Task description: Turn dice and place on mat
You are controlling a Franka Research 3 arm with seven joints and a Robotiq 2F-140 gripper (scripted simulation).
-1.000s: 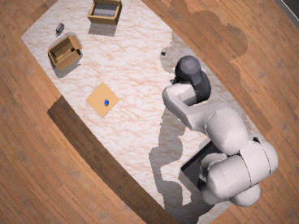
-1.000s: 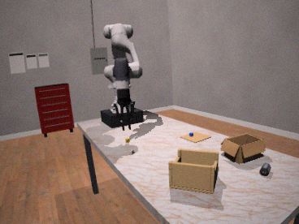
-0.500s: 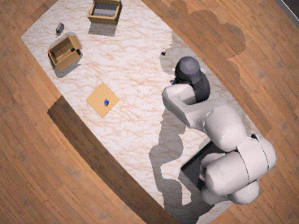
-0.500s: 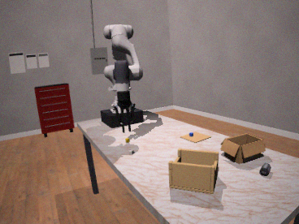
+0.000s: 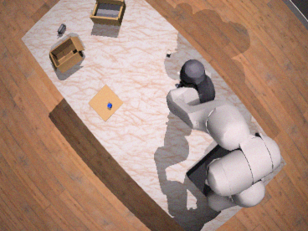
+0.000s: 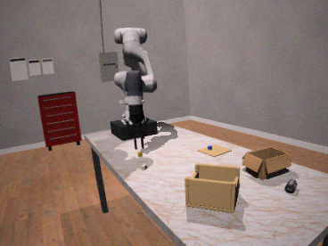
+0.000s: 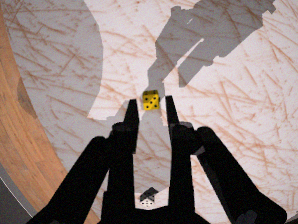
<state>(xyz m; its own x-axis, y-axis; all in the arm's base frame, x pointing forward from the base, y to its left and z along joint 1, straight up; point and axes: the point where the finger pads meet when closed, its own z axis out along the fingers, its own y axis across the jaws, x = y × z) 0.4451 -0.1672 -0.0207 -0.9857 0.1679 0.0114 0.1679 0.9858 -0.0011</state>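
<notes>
The yellow die lies 7 cm below my hand. From my hand the other things lie so: white die: 18 cm ahead, 7 cm below, 6 cm to the right; then blue die: 36 cm to the left, 18 cm ahead, 6 cm below; then tan mat: 37 cm to the left, 21 cm ahead, 7 cm below.
</notes>
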